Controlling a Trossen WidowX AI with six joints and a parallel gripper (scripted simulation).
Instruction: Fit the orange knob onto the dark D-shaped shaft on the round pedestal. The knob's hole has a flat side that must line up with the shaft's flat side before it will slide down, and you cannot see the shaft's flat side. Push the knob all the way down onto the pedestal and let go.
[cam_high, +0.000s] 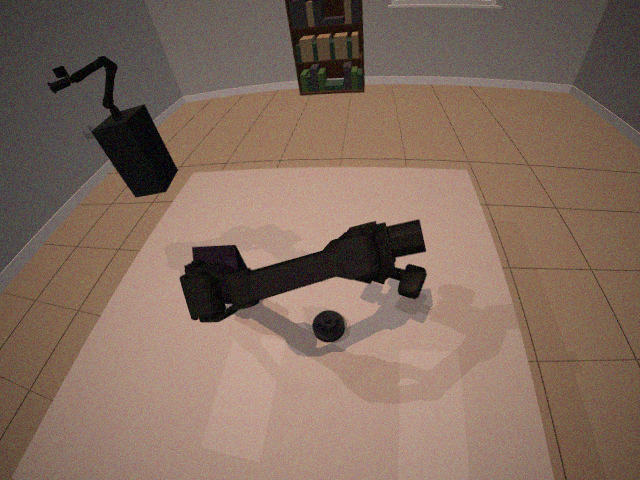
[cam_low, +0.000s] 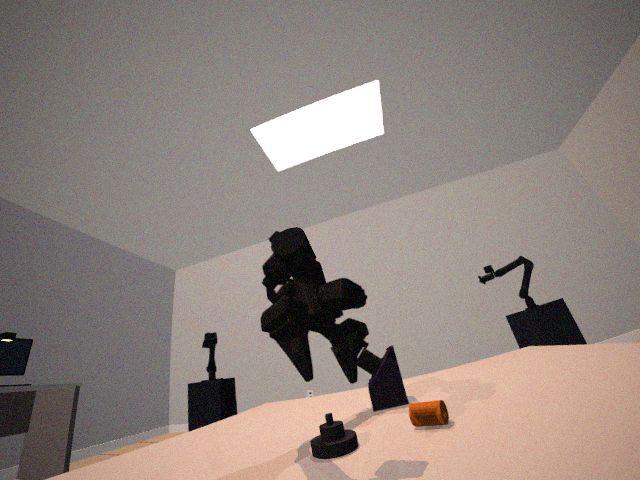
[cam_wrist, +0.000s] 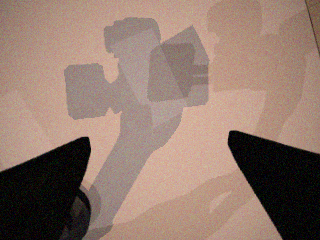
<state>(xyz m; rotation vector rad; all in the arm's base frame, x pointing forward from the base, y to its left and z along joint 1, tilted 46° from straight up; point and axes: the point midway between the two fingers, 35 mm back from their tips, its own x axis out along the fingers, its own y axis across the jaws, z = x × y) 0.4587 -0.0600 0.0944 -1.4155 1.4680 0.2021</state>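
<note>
Now: gripper tip 170 mm past the orange knob, 150 mm to the right of it and 100 mm above it. Round my gripper tip: round pedestal (150 mm behind, 90 mm below, 30 mm to the right).
</note>
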